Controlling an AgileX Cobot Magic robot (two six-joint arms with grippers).
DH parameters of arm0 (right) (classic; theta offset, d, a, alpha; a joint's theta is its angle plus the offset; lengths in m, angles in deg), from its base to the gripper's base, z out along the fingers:
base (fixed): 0 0 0 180
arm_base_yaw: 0 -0.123 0 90
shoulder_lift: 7.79 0 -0.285 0
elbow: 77.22 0 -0.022 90
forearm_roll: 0 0.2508 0 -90
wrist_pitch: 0 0 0.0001 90
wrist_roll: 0 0.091 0 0
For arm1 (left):
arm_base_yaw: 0 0.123 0 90
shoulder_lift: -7.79 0 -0.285 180
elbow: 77.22 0 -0.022 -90
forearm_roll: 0 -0.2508 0 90
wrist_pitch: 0 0 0.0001 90
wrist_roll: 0 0.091 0 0
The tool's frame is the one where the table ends.
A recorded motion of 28 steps. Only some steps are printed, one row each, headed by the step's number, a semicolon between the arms.
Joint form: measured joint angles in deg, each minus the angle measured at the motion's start. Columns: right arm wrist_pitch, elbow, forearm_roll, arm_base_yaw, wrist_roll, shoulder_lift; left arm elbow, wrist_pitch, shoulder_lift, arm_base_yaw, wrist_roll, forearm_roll.
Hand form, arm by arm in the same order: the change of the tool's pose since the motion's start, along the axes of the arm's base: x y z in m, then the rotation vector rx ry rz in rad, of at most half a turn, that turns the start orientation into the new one. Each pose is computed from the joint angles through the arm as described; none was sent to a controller.
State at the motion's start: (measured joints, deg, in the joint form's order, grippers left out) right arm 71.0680 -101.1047 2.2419 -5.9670 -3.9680 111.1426; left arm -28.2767 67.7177 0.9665 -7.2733 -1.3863 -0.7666
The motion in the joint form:
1: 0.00 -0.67 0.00 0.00 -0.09 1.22; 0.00 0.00 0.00 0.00 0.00 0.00
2: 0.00 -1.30 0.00 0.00 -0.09 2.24; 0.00 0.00 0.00 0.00 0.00 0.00
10: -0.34 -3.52 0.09 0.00 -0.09 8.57; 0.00 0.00 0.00 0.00 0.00 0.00
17: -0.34 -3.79 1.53 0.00 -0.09 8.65; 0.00 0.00 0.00 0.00 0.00 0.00
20: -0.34 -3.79 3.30 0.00 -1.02 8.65; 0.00 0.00 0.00 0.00 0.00 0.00
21: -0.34 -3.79 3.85 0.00 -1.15 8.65; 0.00 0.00 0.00 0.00 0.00 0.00
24: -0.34 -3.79 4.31 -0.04 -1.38 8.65; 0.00 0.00 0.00 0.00 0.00 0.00
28: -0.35 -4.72 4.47 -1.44 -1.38 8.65; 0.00 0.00 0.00 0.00 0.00 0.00
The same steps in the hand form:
1: 0.0044 0.0005 -0.0056 -0.0014 0.0095 0.0015; 0.0000 0.0000 0.0000 0.0000 0.0000 0.0000
2: 0.0081 0.0008 -0.0101 -0.0021 0.0162 0.0015; 0.0000 0.0000 0.0000 0.0000 0.0000 0.0000
10: 0.0272 0.0030 -0.0470 -0.0073 0.0818 0.0011; 0.0000 0.0000 0.0000 0.0000 0.0000 0.0000
17: 0.0276 0.0052 -0.0462 0.0178 0.0811 -0.0022; 0.0000 0.0000 0.0000 0.0000 0.0000 0.0000
20: 0.0274 0.0078 -0.0460 0.0451 0.0829 0.0095; 0.0000 0.0000 0.0000 0.0000 0.0000 0.0000
21: 0.0273 0.0086 -0.0459 0.0541 0.0836 0.0104; 0.0000 0.0000 0.0000 0.0000 0.0000 0.0000
24: 0.0272 0.0096 -0.0459 0.0613 0.0840 0.0140; 0.0000 0.0000 0.0000 0.0000 0.0000 0.0000
28: 0.0275 0.0207 -0.0415 0.0648 0.0687 0.0386; 0.0000 0.0000 0.0000 0.0000 0.0000 0.0000

